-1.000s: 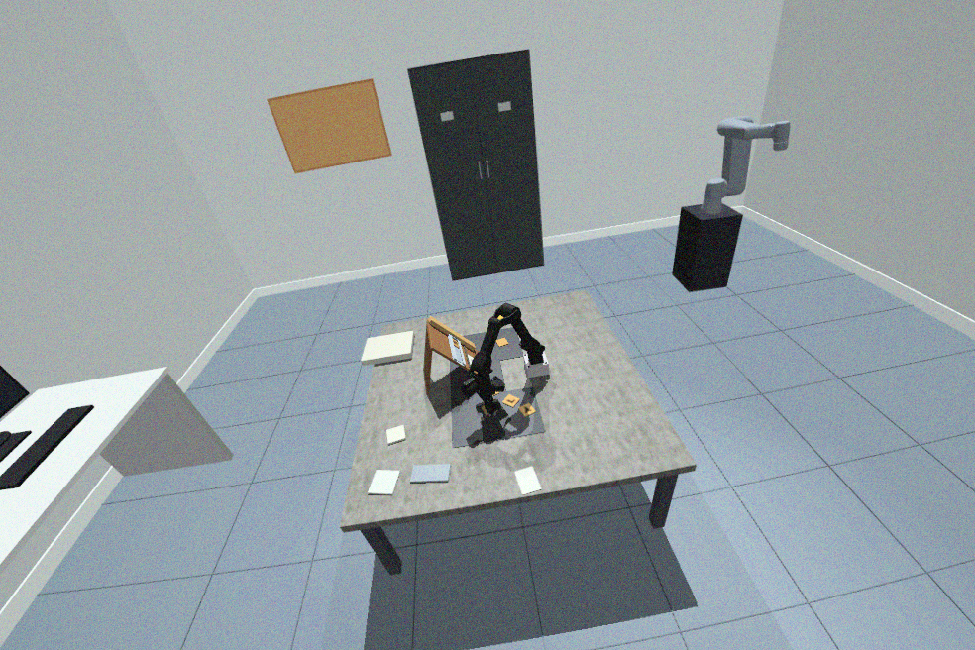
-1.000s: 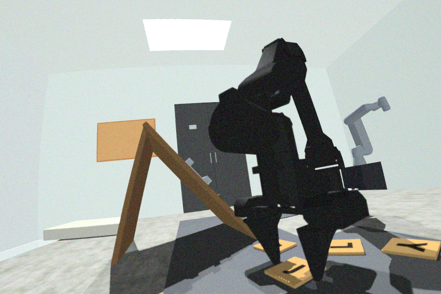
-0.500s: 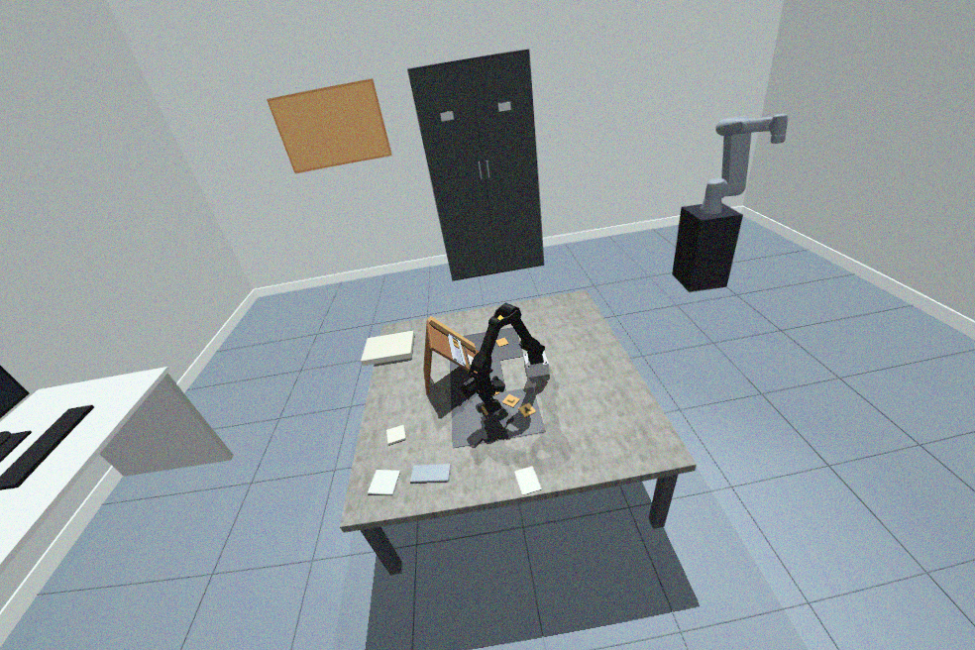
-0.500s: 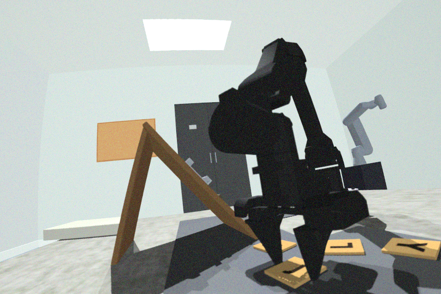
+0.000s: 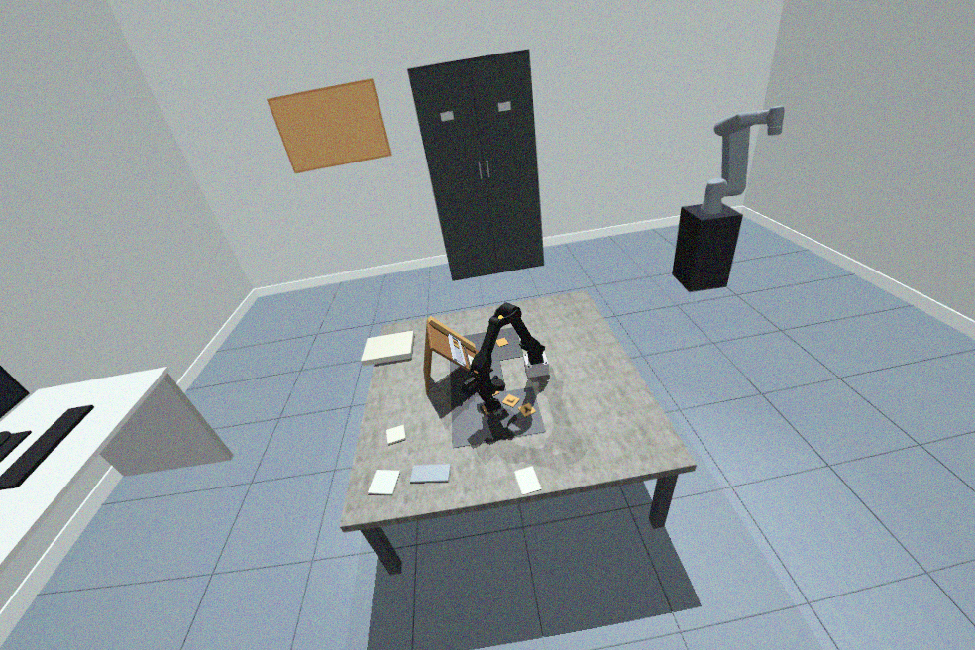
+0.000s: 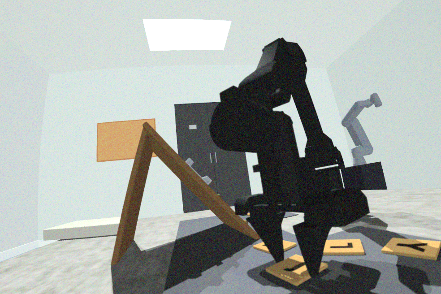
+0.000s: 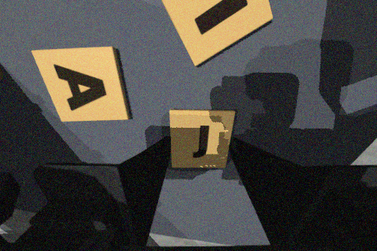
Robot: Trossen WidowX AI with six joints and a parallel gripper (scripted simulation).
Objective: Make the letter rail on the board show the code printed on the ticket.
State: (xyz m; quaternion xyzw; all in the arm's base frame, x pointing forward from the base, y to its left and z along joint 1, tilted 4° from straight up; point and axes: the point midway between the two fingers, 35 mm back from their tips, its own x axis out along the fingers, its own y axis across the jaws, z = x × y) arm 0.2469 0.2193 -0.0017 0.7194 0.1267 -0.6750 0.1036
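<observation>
Now: the letter tile 10 cm behind my gripper tip and 3 cm to the right of it. From my gripper tip the other things lie so: j tile: right at my gripper tip; dark mat: 21 cm to the right, 4 cm behind; y tile: 16 cm behind, 4 cm to the left.
</observation>
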